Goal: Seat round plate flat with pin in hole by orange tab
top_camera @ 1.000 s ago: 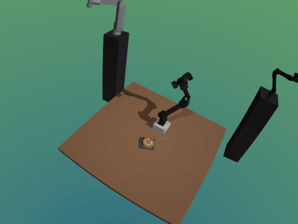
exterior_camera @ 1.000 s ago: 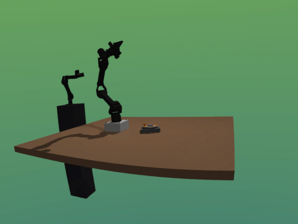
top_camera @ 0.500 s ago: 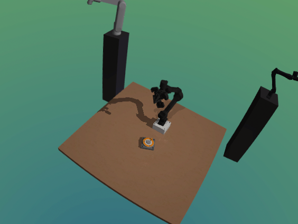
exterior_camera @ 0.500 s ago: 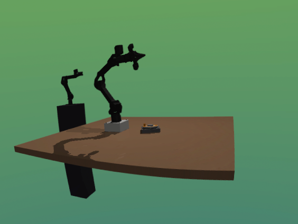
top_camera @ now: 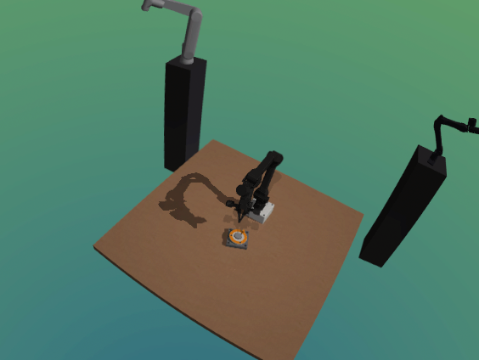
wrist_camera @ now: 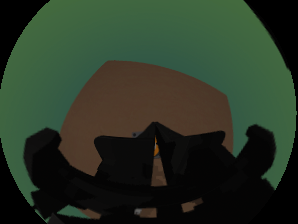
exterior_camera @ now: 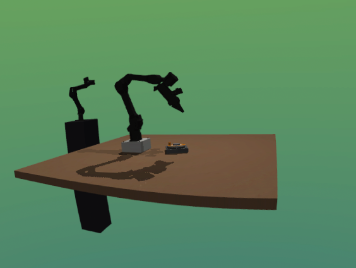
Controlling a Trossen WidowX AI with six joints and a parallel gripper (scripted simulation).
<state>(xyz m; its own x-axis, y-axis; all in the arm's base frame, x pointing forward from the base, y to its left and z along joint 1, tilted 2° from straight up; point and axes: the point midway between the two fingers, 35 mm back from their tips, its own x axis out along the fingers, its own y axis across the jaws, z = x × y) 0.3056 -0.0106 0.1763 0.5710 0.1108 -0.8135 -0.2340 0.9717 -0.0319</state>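
Right now the grey base is 20 cm below my gripper tip and 5 cm behind it.
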